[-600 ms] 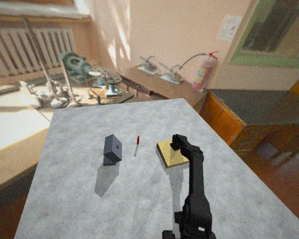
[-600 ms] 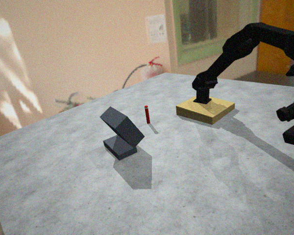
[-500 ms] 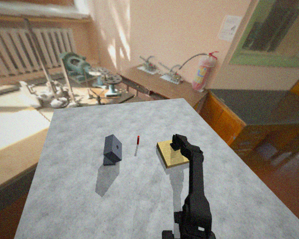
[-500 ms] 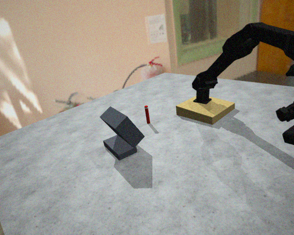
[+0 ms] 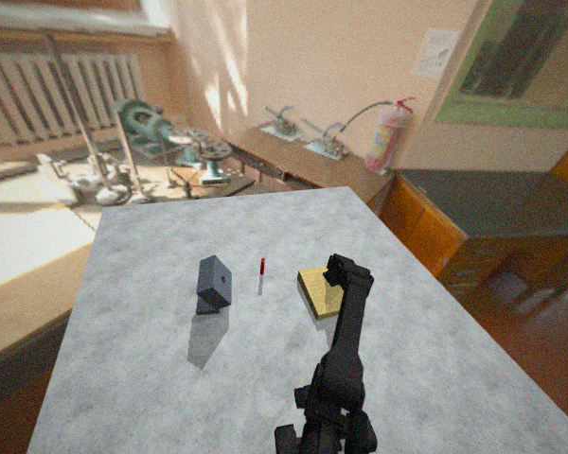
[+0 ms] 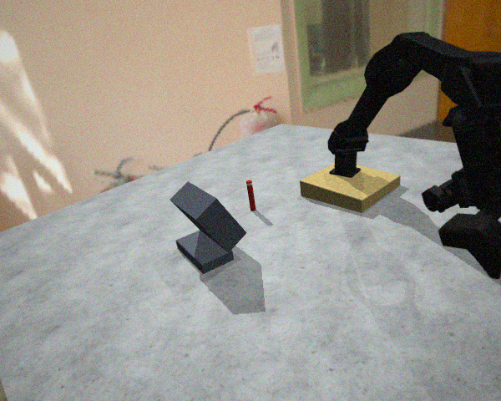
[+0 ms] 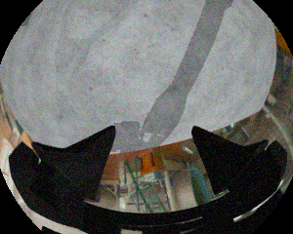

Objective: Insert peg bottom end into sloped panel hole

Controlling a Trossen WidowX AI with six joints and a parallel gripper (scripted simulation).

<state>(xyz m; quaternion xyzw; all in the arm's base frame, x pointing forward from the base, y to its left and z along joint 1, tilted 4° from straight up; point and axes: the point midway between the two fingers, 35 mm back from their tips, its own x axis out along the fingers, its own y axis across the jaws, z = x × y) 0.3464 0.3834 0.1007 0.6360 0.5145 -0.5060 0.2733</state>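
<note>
My gripper tip is now 12 cm past the red round peg, 55 cm to the left of it and 3 cm above it. Also, from my gripper tip: grey foot plate: 9 cm ahead, 53 cm to the right, 8 cm below; then grey sloped panel: 7 cm ahead, 52 cm to the right.
</note>
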